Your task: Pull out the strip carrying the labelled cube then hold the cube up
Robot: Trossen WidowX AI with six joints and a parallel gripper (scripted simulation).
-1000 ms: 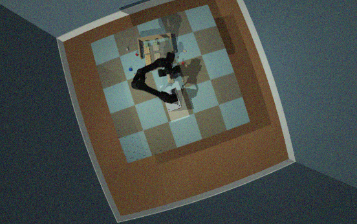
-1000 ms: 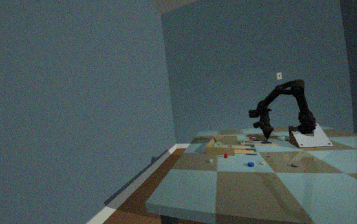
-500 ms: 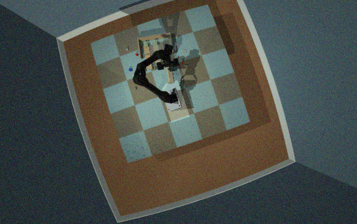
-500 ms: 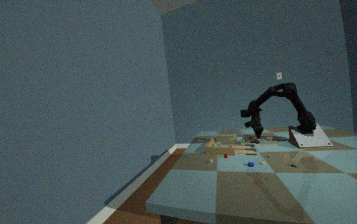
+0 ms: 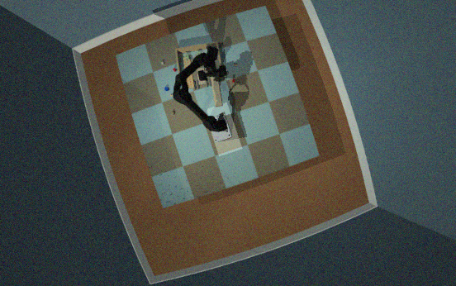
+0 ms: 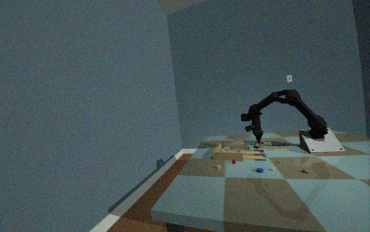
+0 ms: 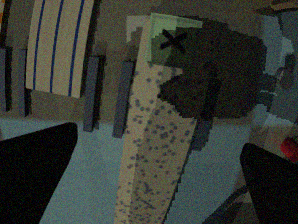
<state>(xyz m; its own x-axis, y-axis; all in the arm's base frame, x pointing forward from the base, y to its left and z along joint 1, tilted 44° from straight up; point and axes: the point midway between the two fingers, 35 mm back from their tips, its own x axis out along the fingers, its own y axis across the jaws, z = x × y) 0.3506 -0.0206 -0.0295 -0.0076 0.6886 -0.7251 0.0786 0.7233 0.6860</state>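
The strip is 6 cm below my gripper tip and 6 cm behind it.
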